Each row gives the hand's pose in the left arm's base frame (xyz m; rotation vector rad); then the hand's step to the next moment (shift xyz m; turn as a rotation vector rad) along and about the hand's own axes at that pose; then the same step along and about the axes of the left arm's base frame.
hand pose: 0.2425 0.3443 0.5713 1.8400 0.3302 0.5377
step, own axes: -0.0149 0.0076 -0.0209 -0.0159 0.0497 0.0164
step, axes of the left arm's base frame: -0.0238 0.0075 0.0097 -0.0071 -0.0372 0.0395
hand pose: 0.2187 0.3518 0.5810 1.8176 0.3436 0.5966
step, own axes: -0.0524 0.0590 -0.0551 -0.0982 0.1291 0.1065
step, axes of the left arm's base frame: -0.0776 -0.0019 0.0568 -0.0299 -0.1766 0.0746
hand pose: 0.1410 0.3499 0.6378 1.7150 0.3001 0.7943
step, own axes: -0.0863 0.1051 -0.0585 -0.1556 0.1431 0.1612
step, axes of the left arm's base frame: -0.1227 -0.0375 0.0739 -0.0398 -0.2555 0.0618
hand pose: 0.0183 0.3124 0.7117 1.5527 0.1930 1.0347
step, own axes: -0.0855 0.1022 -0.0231 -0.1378 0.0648 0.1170
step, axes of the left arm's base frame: -0.1089 -0.0672 0.0437 -0.0274 -0.1901 -0.0012
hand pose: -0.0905 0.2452 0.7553 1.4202 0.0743 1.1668
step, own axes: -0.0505 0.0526 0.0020 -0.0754 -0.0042 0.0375
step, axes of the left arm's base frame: -0.0535 -0.0482 0.0120 -0.0098 -0.0747 -0.0379
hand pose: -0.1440 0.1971 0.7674 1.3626 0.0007 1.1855
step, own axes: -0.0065 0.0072 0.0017 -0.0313 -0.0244 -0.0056
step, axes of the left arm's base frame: -0.0066 -0.0071 0.0018 -0.0025 -0.0102 -0.0387
